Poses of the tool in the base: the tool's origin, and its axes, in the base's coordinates. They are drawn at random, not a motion.
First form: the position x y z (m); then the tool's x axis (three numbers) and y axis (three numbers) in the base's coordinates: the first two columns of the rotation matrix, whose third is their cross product.
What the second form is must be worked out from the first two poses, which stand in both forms.
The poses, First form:
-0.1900, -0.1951, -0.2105, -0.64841, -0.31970, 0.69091, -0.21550, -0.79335, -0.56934
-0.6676, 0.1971, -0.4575, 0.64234, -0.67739, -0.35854, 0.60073, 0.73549, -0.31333
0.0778, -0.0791, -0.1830, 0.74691, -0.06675, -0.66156, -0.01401, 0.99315, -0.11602
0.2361, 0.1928, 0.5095, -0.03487, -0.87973, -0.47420, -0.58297, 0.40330, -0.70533
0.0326, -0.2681, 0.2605, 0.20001, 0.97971, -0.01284, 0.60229, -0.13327, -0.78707
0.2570, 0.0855, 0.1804, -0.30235, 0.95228, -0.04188, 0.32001, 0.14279, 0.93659
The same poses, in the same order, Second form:
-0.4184, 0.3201, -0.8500, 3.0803, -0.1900, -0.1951, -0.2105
-0.1924, 0.5365, -0.8217, 0.8911, -0.6676, 0.1971, -0.4575
-0.1577, 0.9867, -0.0392, 0.7370, 0.0778, -0.0791, -0.1830
-0.5871, 0.7888, -0.1820, 2.1886, 0.2361, 0.1928, 0.5095
-0.7411, -0.6013, 0.2986, 2.4575, 0.0326, -0.2681, 0.2605
0.5073, 0.7150, 0.4810, 2.4245, 0.2570, 0.0855, 0.1804

